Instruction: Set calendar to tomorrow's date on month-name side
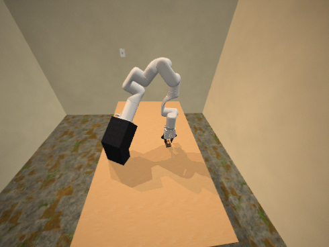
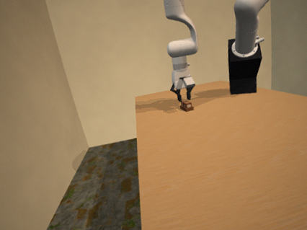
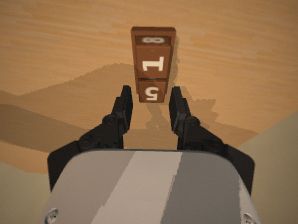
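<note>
The brown digit cube lies 40 mm below my hand.
</note>
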